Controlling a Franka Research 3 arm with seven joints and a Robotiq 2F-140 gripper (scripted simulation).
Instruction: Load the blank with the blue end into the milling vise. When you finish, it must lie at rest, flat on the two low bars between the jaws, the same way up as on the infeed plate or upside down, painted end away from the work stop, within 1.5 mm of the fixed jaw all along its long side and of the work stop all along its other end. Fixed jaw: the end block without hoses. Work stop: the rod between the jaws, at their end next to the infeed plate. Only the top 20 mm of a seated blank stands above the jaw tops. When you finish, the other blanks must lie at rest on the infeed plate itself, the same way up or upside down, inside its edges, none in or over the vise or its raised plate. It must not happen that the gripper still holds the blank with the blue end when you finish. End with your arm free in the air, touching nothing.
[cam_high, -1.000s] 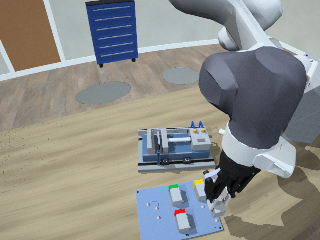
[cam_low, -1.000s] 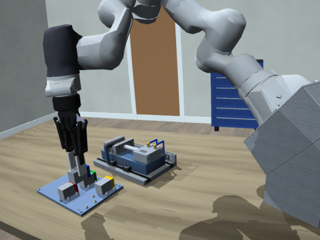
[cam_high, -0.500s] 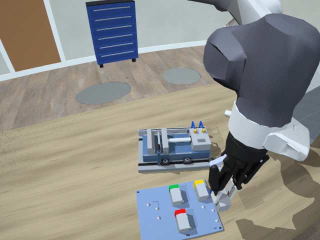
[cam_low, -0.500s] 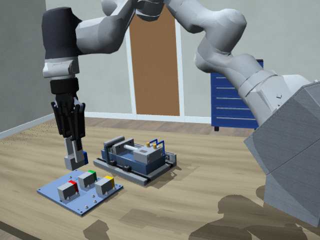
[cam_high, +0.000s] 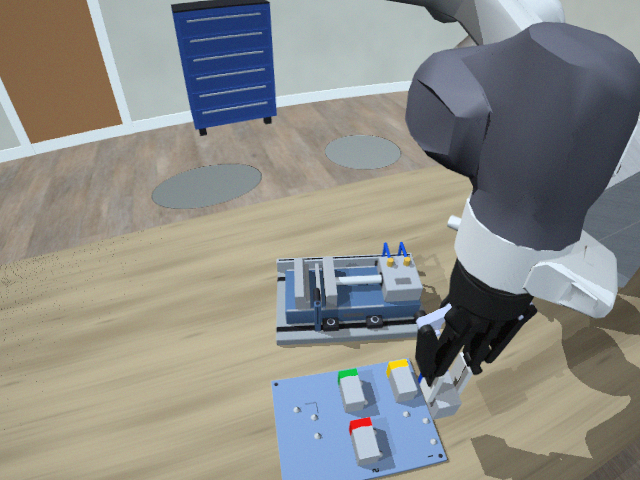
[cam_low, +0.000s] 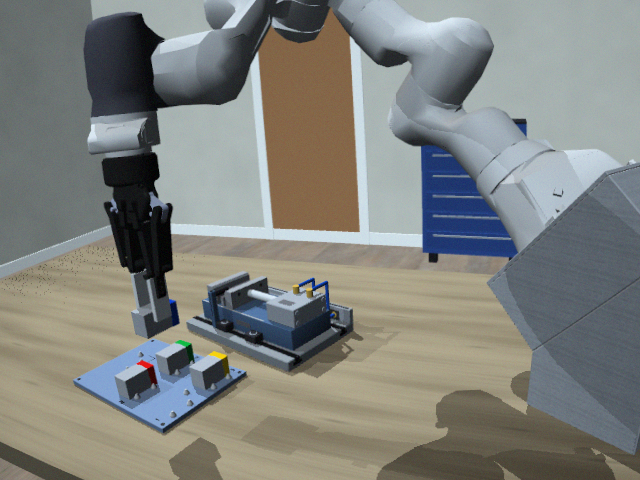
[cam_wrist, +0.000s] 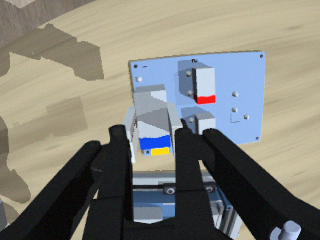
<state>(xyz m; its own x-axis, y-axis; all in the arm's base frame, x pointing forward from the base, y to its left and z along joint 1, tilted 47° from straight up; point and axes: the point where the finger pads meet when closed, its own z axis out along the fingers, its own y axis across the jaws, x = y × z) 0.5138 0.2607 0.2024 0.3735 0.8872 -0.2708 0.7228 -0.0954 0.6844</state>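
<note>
The work stop rod is 280 mm to the right of my hand, 110 mm below it and 10 mm behind it. The rest, counted from my hand: yellow-ended blank: 170 mm below, 80 mm to the right, 40 mm behind; red-ended blank: 170 mm below, 80 mm ahead, 40 mm to the right; blue-ended blank: 40 mm below.
</note>
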